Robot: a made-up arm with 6 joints.
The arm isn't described. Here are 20 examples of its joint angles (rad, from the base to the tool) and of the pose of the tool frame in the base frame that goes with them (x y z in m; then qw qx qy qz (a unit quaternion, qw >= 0)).
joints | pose
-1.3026 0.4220 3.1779 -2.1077 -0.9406 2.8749 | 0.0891 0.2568 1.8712 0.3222 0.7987 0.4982 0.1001
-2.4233 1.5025 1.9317 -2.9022 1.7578 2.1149 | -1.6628 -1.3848 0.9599 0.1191 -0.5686 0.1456 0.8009
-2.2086 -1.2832 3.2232 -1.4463 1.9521 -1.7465 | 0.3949 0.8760 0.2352 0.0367 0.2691 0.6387 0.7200
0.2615 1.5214 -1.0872 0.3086 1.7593 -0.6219 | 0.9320 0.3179 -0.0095 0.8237 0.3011 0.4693 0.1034
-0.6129 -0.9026 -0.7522 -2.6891 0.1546 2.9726 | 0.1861 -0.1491 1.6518 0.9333 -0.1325 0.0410 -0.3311
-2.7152 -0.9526 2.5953 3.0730 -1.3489 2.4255 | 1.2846 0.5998 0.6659 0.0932 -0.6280 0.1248 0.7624
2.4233 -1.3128 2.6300 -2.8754 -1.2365 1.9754 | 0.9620 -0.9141 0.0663 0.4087 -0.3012 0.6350 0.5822
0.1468 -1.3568 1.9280 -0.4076 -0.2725 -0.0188 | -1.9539 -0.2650 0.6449 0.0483 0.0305 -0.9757 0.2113
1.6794 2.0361 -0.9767 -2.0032 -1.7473 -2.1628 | -0.2623 0.5768 -0.2689 0.1041 -0.1805 0.1954 0.9583
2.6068 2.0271 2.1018 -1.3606 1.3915 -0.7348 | -1.7376 1.2774 0.3314 0.2614 0.7791 0.4832 0.3021
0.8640 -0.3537 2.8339 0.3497 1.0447 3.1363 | -0.7636 -0.7930 1.4068 0.2758 0.4007 0.3504 -0.8004
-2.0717 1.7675 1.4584 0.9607 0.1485 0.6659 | -1.1518 -2.1598 0.2284 0.4561 -0.3357 0.6313 -0.5298
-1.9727 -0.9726 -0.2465 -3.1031 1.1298 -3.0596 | 0.0314 0.0937 1.8664 0.5337 0.1391 0.1539 -0.8198
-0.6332 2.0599 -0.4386 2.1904 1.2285 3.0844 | 0.6068 -0.2344 -0.5036 0.3458 -0.6057 -0.6888 0.1980
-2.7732 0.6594 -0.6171 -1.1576 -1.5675 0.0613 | -1.1052 -0.6444 0.8487 0.1286 0.9095 -0.3770 -0.1191
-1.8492 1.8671 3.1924 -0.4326 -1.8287 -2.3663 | -0.3600 -1.5866 0.9654 0.1010 0.7591 -0.5238 -0.3732
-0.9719 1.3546 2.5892 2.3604 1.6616 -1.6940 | 1.0805 -1.3072 1.6137 0.8189 -0.5466 0.1717 0.0344
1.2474 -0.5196 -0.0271 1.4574 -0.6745 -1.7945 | 0.2573 0.3346 2.2651 0.8934 0.3328 -0.0617 0.2956
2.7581 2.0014 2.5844 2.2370 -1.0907 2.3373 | -1.7434 0.8702 0.8244 0.0834 -0.7646 -0.4883 -0.4123
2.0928 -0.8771 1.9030 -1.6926 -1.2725 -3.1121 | 0.6133 -1.4882 1.5500 0.2327 0.3368 -0.7474 -0.5233
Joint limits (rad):
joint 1: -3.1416..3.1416
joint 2: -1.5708..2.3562
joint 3: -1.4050..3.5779
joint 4: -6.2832..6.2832
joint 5: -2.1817..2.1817
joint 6: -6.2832..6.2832
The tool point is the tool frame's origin. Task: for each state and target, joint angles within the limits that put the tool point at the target. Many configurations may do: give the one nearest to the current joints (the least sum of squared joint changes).
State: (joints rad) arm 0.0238 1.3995 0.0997 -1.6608 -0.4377 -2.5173
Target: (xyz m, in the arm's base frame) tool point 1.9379 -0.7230 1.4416
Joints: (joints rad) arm -0.3993 0.7467 0.5065 -1.6985 -0.4079 -2.5173
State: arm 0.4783 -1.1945 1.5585 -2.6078 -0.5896 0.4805
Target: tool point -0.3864 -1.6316 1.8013
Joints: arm 1.3730 -0.9172 1.5259 -2.6560 -0.5983 0.4805
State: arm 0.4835 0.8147 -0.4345 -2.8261 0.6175 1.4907
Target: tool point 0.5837 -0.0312 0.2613
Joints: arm 0.0204 1.4857 -1.1991 -2.7815 0.5844 1.4907
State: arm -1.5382 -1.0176 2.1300 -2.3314 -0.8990 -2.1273
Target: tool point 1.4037 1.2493 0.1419
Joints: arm -2.3560 -1.5580 1.8534 -2.2979 -0.7217 -2.1273
